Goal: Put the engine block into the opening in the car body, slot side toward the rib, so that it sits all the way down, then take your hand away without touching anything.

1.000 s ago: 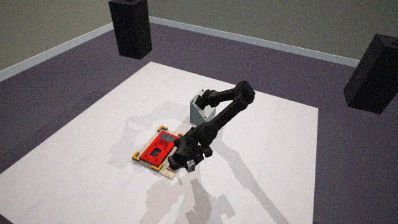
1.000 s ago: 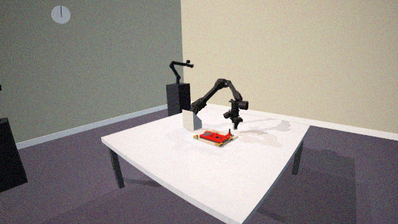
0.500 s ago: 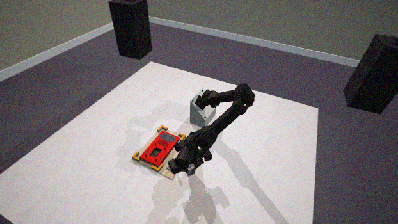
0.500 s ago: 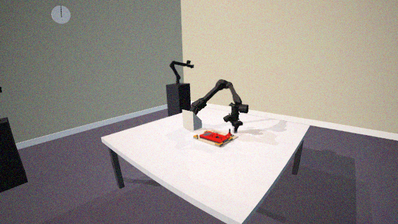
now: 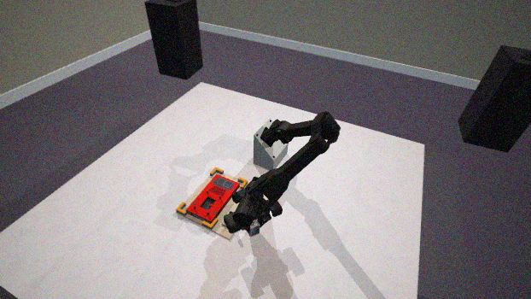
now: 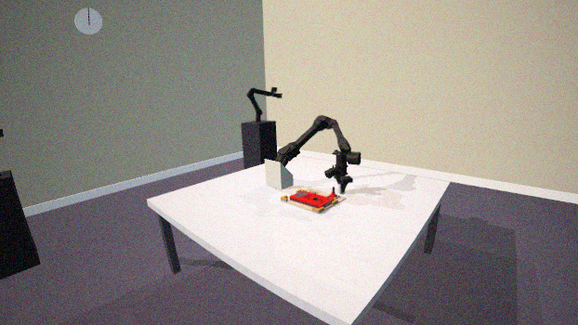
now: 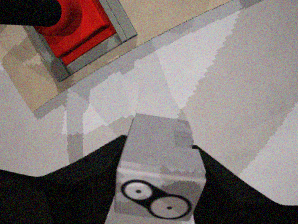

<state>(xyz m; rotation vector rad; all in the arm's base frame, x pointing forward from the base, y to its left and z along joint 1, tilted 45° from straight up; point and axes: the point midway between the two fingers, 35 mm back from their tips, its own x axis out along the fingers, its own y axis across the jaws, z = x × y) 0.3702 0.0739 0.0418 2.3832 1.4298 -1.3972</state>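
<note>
Now: gripper tip 1 cm past the engine block and 1 cm below it.
</note>
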